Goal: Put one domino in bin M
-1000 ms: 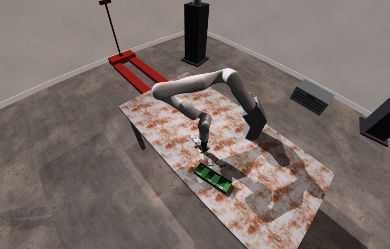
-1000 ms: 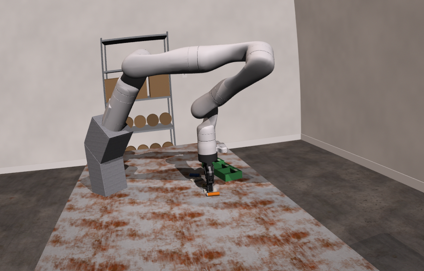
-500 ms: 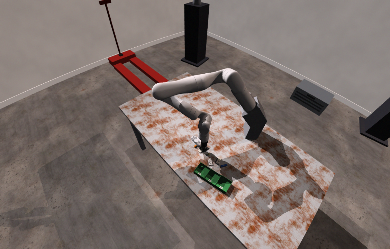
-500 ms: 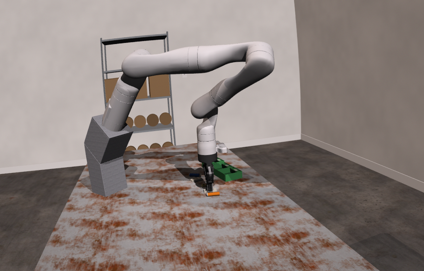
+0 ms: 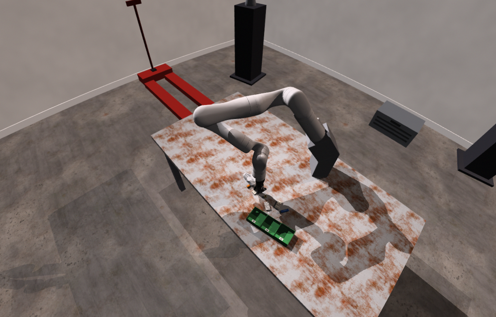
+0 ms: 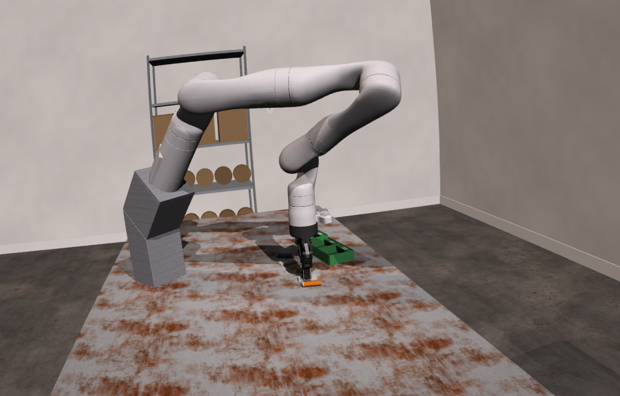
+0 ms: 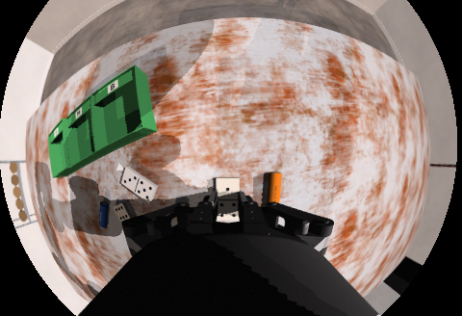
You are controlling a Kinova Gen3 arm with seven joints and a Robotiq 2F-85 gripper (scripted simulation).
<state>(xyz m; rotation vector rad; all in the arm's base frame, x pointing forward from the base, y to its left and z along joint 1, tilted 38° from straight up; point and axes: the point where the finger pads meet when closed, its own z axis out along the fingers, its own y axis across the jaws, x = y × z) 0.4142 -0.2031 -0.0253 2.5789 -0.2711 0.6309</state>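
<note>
Right now the orange cylinder is 50 mm to the right of my hand, 10 mm below it and 10 mm behind it. From my hand the other things lie so: blue cylinder 200 mm to the left, 20 mm ahead, 10 mm below; white domino 20 mm below; yellow nut 60 mm to the left, 20 mm below.
</note>
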